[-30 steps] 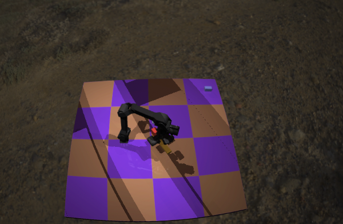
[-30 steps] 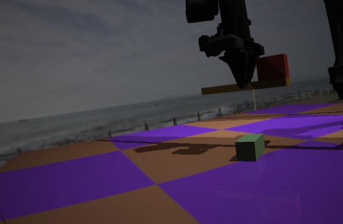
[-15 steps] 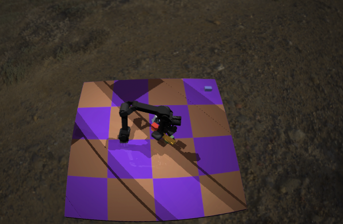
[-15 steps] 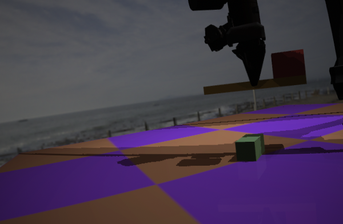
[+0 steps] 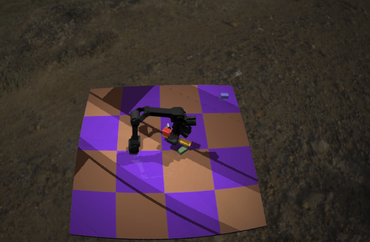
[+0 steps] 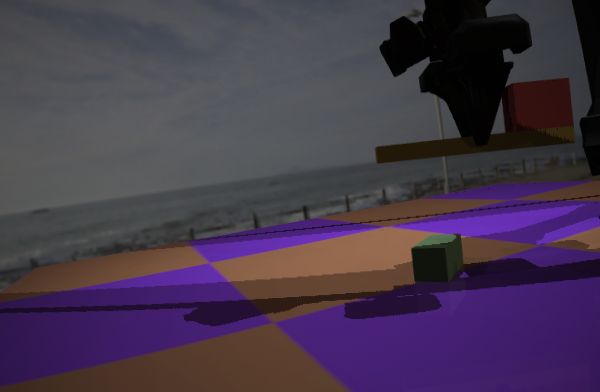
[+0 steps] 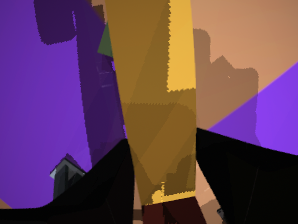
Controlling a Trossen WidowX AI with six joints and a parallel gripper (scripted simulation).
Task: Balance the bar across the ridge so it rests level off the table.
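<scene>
Now: gripper tip 110 mm above the green block, 50 mm short of it and 20 mm to the left of it. Also, from my gripper tip: light-blue block: 490 mm to the left, 440 mm ahead, 110 mm below.
</scene>
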